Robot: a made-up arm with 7 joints.
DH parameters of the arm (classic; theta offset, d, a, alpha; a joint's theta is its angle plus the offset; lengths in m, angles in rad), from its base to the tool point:
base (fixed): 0 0.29 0.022 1.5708
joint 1: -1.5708 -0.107 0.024 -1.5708
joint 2: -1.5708 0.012 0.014 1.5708
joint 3: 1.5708 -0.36 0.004 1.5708
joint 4: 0 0.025 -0.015 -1.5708
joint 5: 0 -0.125 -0.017 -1.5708
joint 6: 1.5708 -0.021 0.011 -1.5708
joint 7: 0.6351 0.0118 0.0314 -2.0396
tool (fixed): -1.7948 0.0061 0 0
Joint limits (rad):
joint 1: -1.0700..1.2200
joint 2: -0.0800..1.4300
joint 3: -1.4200..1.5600
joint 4: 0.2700..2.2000
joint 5: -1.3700..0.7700
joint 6: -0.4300..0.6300
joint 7: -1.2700..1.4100
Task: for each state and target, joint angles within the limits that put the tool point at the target. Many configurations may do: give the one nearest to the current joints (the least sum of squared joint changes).
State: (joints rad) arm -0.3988 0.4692 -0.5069 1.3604 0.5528 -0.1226 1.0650
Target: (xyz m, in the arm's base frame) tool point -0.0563 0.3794 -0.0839
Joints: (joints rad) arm -0.4186 0.9827 -0.4578 1.1918 0.4763 -0.1216 1.0768
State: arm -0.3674 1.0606 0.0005 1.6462 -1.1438 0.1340 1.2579
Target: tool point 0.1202 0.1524 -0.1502
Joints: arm -0.0986 0.2811 -0.2028 1.8019 -1.0504 0.1332 1.2320
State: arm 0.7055 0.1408 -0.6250 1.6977 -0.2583 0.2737 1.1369
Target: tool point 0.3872 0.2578 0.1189
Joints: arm 0.8758 0.7356 -0.4596 1.8795 -0.2490 0.2850 1.1945
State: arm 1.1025 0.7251 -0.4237 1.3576 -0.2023 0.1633 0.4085
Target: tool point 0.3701 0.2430 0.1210
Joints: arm 0.8311 0.8033 -0.5038 1.9920 0.0136 0.0780 0.4377
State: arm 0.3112 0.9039 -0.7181 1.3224 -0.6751 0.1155 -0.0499
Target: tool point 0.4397 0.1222 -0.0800
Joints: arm 0.7996 0.1567 -0.6529 0.5893 -0.6872 0.0852 -0.2965
